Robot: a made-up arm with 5 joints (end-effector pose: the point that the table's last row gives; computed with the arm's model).
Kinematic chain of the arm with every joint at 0, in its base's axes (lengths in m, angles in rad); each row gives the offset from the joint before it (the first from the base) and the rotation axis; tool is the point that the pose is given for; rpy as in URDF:
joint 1: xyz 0 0 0.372 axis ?
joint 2: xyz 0 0 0 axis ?
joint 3: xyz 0.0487 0 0.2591 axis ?
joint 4: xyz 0.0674 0 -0.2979 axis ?
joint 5: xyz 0.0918 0 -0.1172 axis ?
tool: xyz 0 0 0 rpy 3.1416 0 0
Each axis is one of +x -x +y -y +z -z.
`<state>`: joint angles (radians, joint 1 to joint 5).
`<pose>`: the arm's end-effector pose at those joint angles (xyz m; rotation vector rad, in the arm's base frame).
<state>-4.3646 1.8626 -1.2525 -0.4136 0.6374</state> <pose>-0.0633 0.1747 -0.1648 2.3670 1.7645 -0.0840</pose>
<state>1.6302 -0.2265 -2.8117 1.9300 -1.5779</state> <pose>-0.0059 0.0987 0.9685 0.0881 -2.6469 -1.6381</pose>
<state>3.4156 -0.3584 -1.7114 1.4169 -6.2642</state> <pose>-0.3159 -0.0888 0.7961 0.3170 -2.4727 0.1232</pose>
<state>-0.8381 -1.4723 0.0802 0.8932 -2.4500</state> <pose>0.1263 -0.1403 0.4003 1.8305 1.9073 -0.0493</pose>
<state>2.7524 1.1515 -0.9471 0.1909 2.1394</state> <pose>-0.2790 0.1144 -0.0159 2.7226 0.8616 0.4390</pose>
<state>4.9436 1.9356 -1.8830 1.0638 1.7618</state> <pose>0.0484 -0.2057 -0.2009 0.0501 -2.4910 -1.5212</pose>
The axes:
joint 1: +z
joint 2: +y
joint 3: +y
joint 4: +y
joint 5: -z

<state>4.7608 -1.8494 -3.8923 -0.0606 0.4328</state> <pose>-0.0160 0.3307 -0.0888 -1.5834 2.3486 0.5939</pose>
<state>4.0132 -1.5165 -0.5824 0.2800 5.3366</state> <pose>-0.0376 -0.0447 0.7608 1.0438 -0.8129 -0.0637</pose>
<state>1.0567 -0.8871 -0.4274 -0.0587 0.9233</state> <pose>0.1318 0.2334 0.6301 -1.8422 -0.1231 -0.8303</pose>
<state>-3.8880 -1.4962 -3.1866 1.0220 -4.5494</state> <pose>0.5083 -0.4701 0.4375 0.5112 0.1755 0.9644</pose>
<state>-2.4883 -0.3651 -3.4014 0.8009 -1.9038</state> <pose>0.2746 0.2102 0.9650 0.1800 -0.0542 -1.2471</pose>
